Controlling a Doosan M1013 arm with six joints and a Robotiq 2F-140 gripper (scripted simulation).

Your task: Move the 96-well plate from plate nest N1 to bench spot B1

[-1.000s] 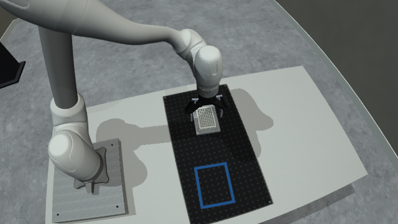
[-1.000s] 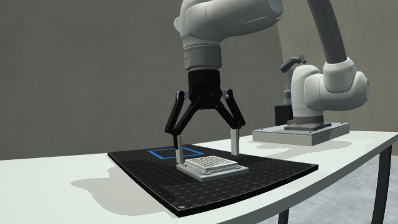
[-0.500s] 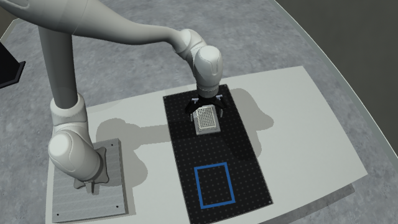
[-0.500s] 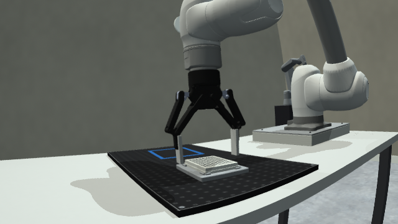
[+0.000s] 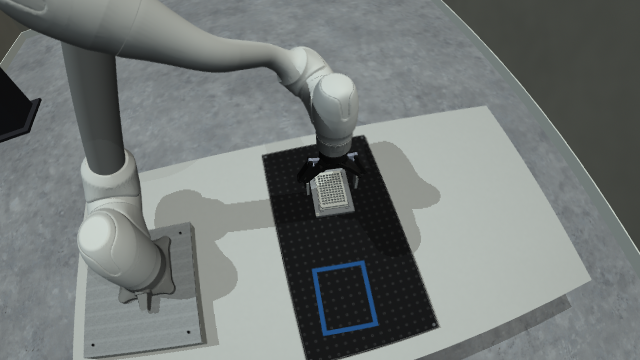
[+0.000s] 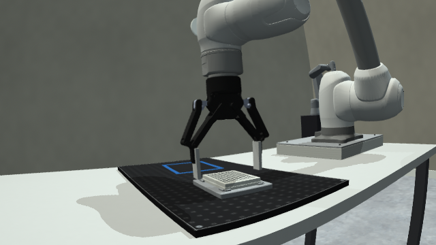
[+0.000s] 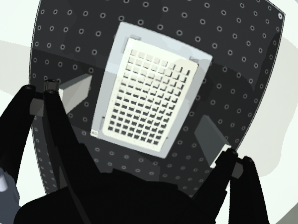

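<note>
My hand is 20 mm above the white 96-well plate. The rest, counted from my hand: grey plate nest N1: 40 mm below.
</note>
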